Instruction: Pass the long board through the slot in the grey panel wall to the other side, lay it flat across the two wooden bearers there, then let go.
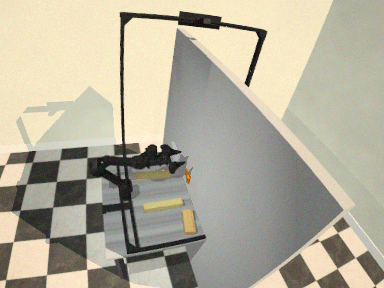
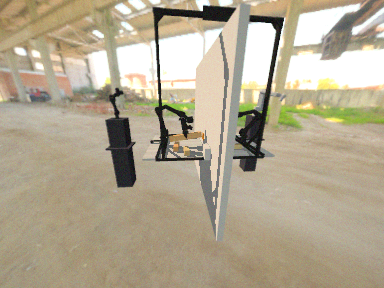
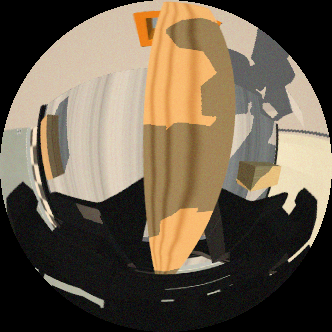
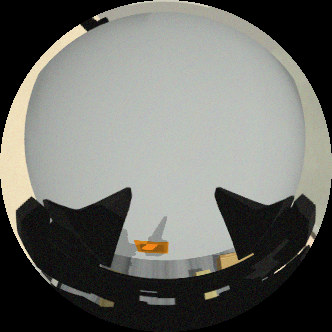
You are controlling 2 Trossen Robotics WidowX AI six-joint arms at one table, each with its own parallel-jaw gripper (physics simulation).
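Places are measured from the left arm's base along level axes (x ahead, y left, z up), in metres.
Pixels of known places: left gripper, fingertip midpoint: (image 2: 186, 138) (image 3: 172, 178); right gripper, fingertip midpoint: (image 1: 183, 157) (image 4: 174, 192); left arm's base, origin of the base link: (image 3: 146, 253); right arm's base, origin of the base link: (image 1: 125, 196) (image 2: 242, 141).
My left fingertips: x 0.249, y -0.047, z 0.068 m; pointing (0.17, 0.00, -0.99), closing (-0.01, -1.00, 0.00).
Ahead of a thing's pixels: the offset from my left fingertips to its top centre. "pt": to the spot under its first point.
The long board (image 2: 177, 138) (image 3: 185, 90) is held above the table, roughly level, pointing at the wall. My left gripper (image 2: 186, 135) (image 3: 172, 178) is shut on it. The board's far end is at the orange-rimmed slot @[pt 0.012 m right, 0.221 m ahead, 0.008 m down] (image 1: 188, 176) (image 2: 203, 136) (image 3: 139, 32) (image 4: 164, 247) in the grey panel wall (image 1: 240, 140) (image 2: 212, 100) (image 4: 165, 110); whether it is inside is unclear. My right gripper (image 1: 182, 158) (image 4: 174, 192) is open and empty, facing the wall above the slot. Two yellowish wooden bearers @[0.153 m left, 0.436 m ahead, 0.043 m down] (image 1: 163, 205) @[0.110 m right, 0.446 m ahead, 0.043 m down] (image 1: 153, 175) lie apart on the table on its side.
A tan block @[0.300 m left, 0.307 m ahead, 0.049 m down] (image 1: 189, 222) (image 4: 227, 260) lies near the wall on the right arm's side. Two wooden blocks @[0.082 m right, 0.107 m back, 0.037 m down] (image 2: 176, 146) @[0.212 m right, 0.013 m back, 0.037 m down] (image 2: 187, 151) lie below the board on the left arm's side. A black frame (image 1: 122, 90) (image 2: 157, 60) stands over the table.
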